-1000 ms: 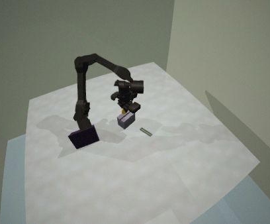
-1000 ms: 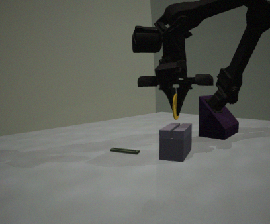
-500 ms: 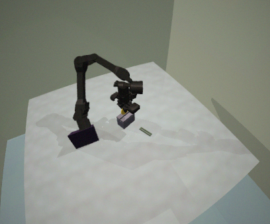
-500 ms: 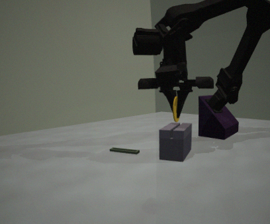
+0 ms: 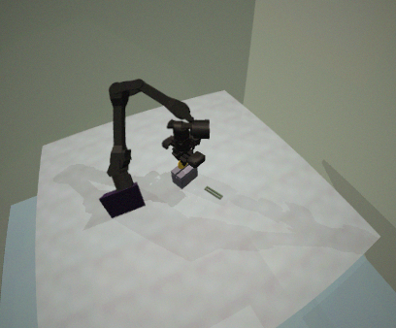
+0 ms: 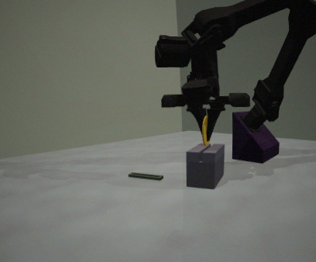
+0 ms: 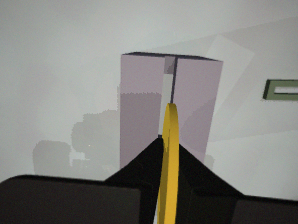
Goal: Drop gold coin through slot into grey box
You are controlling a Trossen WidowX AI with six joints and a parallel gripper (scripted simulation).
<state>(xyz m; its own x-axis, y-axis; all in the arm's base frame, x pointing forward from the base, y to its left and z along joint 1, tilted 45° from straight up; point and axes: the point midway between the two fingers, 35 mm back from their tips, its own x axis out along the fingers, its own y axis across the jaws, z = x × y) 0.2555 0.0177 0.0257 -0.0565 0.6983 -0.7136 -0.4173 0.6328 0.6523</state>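
Now: the gold coin 2 cm above my gripper tip.
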